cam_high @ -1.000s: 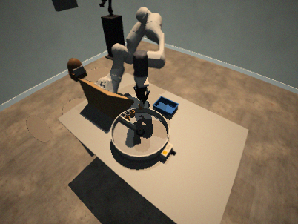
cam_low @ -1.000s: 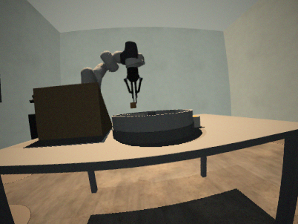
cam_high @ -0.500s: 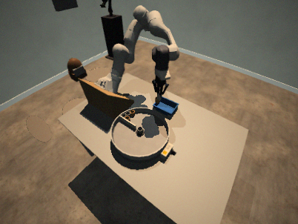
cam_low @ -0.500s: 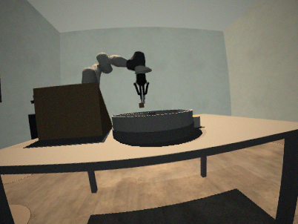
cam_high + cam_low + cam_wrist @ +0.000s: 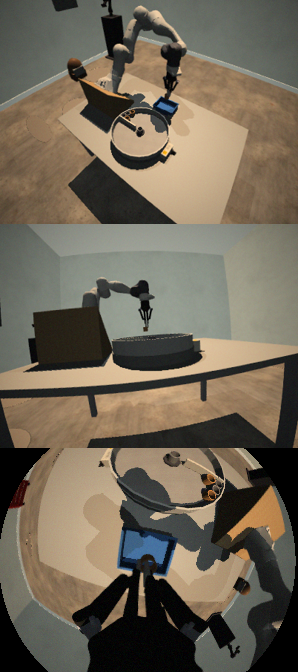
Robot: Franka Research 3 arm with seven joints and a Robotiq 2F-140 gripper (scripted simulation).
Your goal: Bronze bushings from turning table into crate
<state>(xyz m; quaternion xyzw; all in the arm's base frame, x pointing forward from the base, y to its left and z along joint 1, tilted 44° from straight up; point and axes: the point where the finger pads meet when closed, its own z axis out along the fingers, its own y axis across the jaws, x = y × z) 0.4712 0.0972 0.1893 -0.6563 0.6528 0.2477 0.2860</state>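
Now: the blue crate 1 cm behind my hand and 17 cm below it. Also, from my hand: round grey turning table (4 cm behind, 36 cm to the right, 14 cm below).
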